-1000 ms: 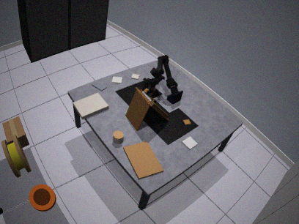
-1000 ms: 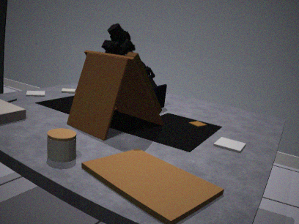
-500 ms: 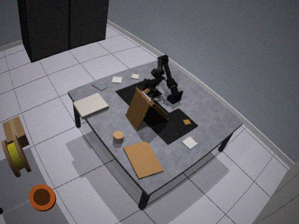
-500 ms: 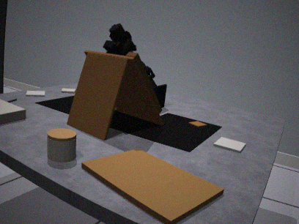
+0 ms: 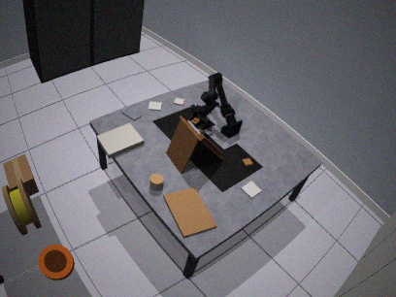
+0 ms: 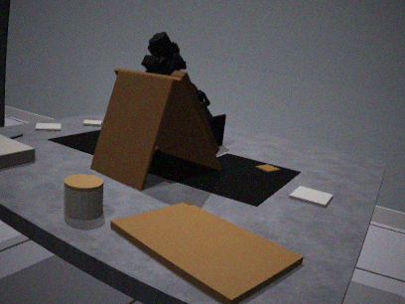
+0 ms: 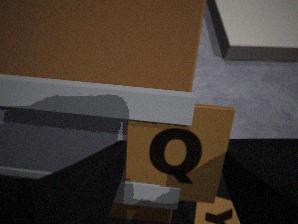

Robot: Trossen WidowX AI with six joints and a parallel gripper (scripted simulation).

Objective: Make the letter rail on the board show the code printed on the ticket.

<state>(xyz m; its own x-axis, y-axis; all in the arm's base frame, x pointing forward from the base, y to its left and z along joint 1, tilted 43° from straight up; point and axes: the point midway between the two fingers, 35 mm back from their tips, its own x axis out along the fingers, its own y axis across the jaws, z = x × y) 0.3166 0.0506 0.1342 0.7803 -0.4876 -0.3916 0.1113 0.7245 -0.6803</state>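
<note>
My gripper tip is 5 cm past the white ticket, 11 cm to the right of it and 8 cm above it. From my gripper tip the other things lie so: lidded jar (39 cm ahead, 19 cm to the left, 14 cm below); black mat (14 cm behind, 6 cm to the left, 17 cm below); cream block (40 cm ahead, 26 cm to the right, 16 cm below).
</note>
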